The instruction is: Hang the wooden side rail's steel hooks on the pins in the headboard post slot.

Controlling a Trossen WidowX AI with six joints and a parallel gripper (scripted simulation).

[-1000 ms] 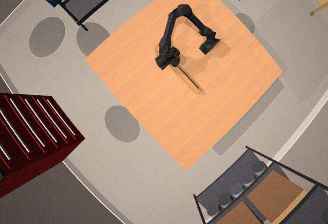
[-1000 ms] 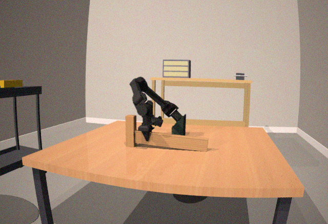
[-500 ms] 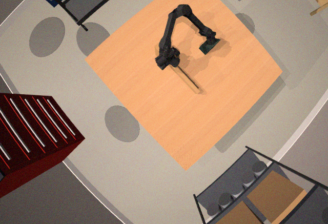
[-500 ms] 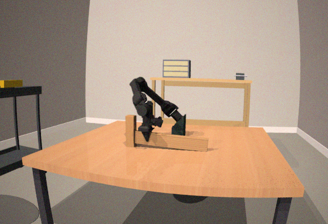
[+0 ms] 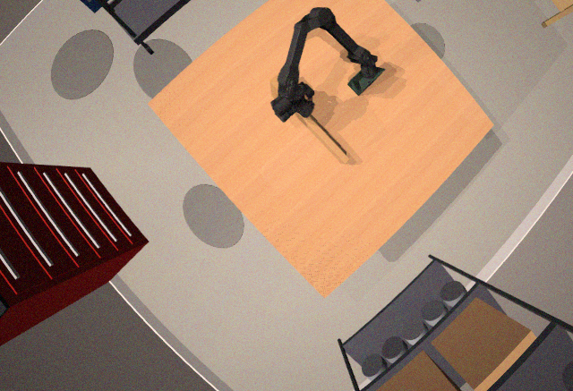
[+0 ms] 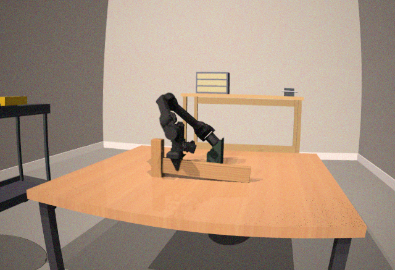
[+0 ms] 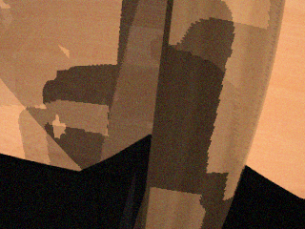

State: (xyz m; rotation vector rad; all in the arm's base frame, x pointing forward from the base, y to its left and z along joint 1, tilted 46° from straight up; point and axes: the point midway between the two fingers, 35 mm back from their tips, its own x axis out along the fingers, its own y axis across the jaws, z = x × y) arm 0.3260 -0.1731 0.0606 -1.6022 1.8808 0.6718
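My gripper tip is now 1 cm past the headboard post, 10 cm to the left of it and 5 cm below it.
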